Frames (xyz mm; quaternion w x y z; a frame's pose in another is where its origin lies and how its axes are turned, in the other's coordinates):
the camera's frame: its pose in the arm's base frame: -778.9 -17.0 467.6 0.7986 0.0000 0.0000 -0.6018
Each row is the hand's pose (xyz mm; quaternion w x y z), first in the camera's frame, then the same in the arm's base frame.
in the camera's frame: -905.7 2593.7 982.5 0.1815 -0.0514 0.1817 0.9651
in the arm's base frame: 1464.7 1568.5 1450.1 0.7258 0.0683 0.1760 0.6615
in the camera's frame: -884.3 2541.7 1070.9 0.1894 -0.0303 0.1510 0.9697
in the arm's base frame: 1420.6 1533.6 1538.5 0.7349 0.0667 0.1388 0.6605
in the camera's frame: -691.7 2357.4 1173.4 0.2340 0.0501 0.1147 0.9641
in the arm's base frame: 1296.5 1297.7 1641.0 0.7671 0.1090 0.0615 0.6292
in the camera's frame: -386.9 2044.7 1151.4 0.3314 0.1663 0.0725 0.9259
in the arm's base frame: 1080.0 918.5 1619.0 0.8219 0.1764 -0.0422 0.5400
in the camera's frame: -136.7 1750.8 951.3 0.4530 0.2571 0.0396 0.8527
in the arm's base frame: 866.4 597.0 1418.9 0.8750 0.2292 -0.1231 0.4084
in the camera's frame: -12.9 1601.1 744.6 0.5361 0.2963 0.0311 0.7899
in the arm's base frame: 756.6 436.7 1212.2 0.9035 0.2553 -0.1535 0.3082
